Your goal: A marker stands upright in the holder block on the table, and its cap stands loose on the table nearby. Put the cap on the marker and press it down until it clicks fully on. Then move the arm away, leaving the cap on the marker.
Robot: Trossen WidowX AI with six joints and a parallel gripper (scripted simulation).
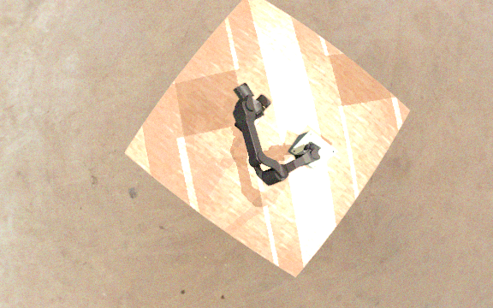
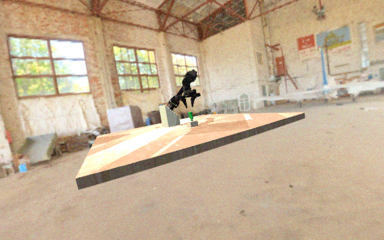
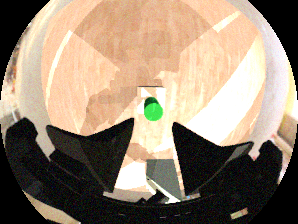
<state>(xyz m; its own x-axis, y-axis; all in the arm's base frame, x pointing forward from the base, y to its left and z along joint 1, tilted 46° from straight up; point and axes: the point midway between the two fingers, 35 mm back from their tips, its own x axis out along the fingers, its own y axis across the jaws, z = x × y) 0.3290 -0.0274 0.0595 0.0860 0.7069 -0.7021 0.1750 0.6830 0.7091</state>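
My gripper tip is now 60 mm above the green marker cap. Round my gripper tip: holder block 130 mm below.
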